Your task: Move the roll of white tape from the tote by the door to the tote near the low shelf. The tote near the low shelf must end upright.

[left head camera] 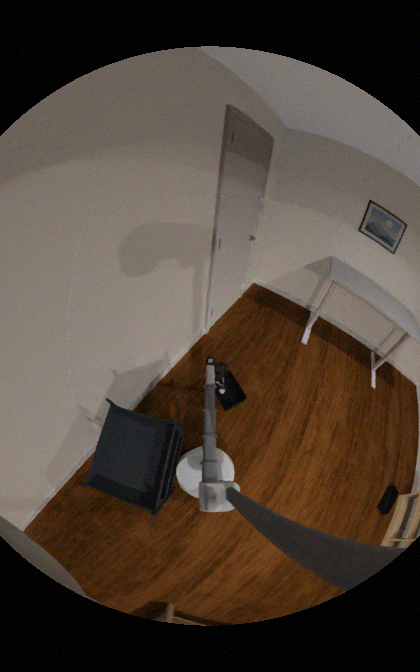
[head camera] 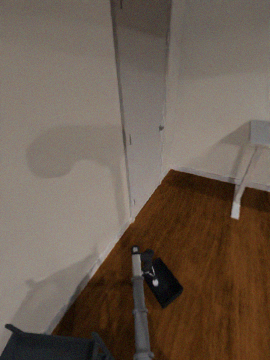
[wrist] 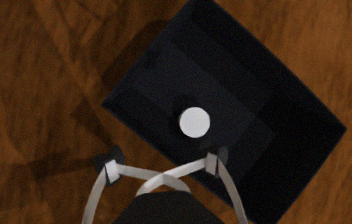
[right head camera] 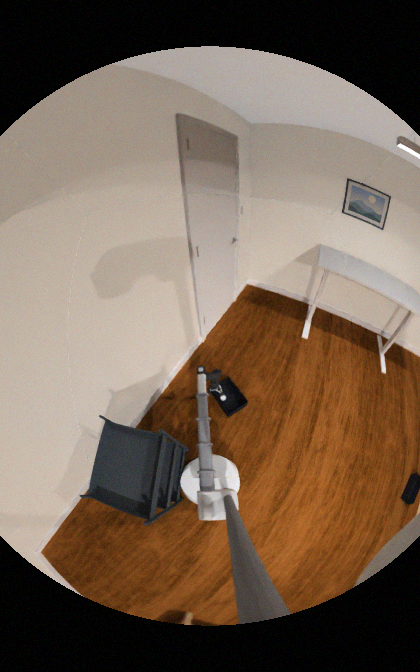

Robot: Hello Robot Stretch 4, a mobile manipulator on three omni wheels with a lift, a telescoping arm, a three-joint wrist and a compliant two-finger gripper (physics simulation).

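Observation:
The roll of white tape [head camera: 155,282] [left head camera: 222,391] [right head camera: 223,398] [wrist: 194,122] shows as a white disc inside the black tote by the door [head camera: 172,287] [left head camera: 236,398] [right head camera: 239,403] [wrist: 285,85], on the side of the tote closer to the gripper. My gripper [head camera: 149,273] [right head camera: 217,389] [wrist: 161,155] is open and empty, above the tote's near edge. In the wrist view the right fingertip is over the tote, the left one is outside its rim, and the tape lies beyond them. Another black tote [left head camera: 388,499] [right head camera: 411,489] is on the floor at the far right; whether it is upright is unclear.
A dark chair [head camera: 50,347] [left head camera: 130,450] [right head camera: 125,460] stands left of the arm, close to the white base. The wall and door [head camera: 145,110] [left head camera: 240,215] [right head camera: 212,215] are behind the tote. A white table [left head camera: 360,286] [right head camera: 360,274] stands right. Light wooden furniture adjoins the far tote.

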